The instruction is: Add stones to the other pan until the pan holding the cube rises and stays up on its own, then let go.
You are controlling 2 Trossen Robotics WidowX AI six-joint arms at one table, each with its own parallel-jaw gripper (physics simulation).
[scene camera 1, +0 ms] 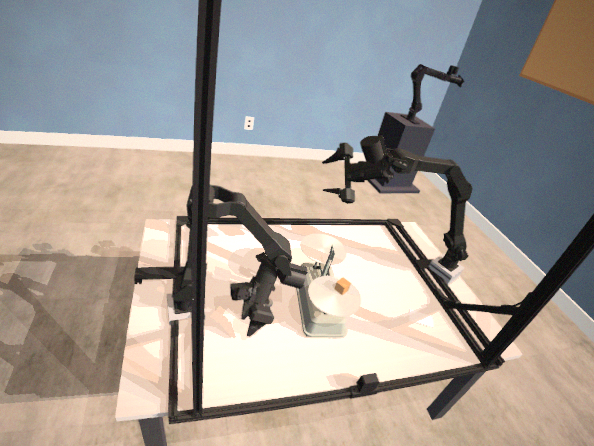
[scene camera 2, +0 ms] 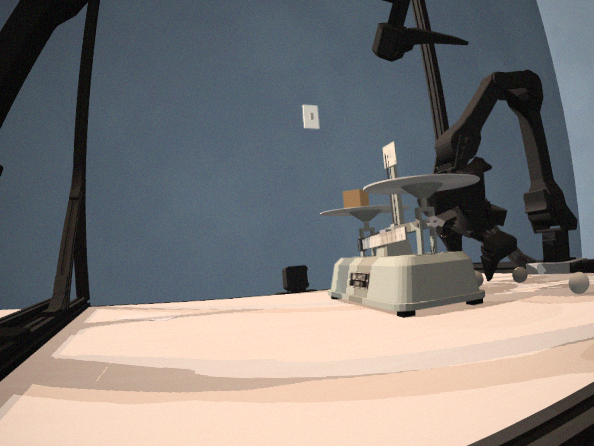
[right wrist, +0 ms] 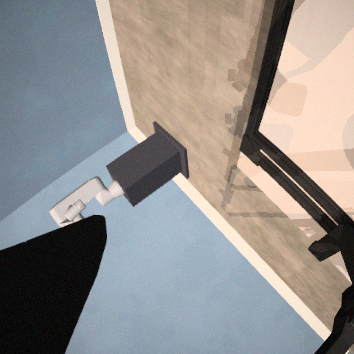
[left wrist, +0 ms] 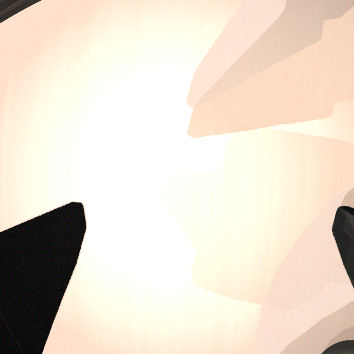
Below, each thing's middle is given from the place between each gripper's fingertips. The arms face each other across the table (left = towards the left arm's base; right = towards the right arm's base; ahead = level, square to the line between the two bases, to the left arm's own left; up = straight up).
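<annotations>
My left gripper is 100 mm below the grey balance scale (scene camera 2: 396, 279), and it is also 60 mm short of the scale and 260 mm to the left of it.
Counted from my right hand, the scale is 21 cm below, 25 cm behind and 4 cm to the left.
</annotations>
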